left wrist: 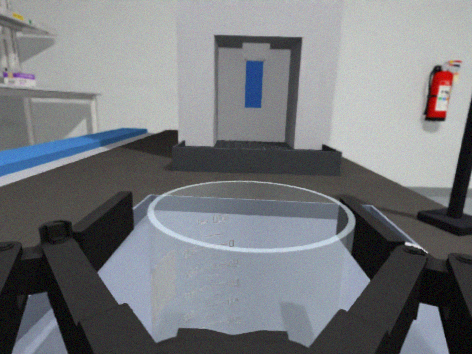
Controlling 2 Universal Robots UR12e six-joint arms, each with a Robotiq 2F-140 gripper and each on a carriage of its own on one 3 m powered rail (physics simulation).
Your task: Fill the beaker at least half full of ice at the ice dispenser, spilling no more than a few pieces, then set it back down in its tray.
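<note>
A clear glass beaker [250, 285] with scale marks stands upright over the grey-blue tray [127, 262], near in the left wrist view; no ice shows in it. Its base is hidden behind the gripper's body. My left gripper [235, 213] is open, one finger on each side of the beaker. The left finger stands apart from the glass; the right finger is close to the rim, and contact there cannot be told. The ice dispenser [320, 90] stands straight ahead, with a recess, a blue strip [253, 84] and a dark catch tray [255, 161] at its foot. My right gripper does not show.
A black post on a square foot [452, 220] stands on the dark bench [200, 181] at the right. A blue strip-like slab [75, 145] runs along the left. Shelves with a purple-and-white box [19, 79] are at the far left. A red fire extinguisher [440, 95] hangs on the right wall.
</note>
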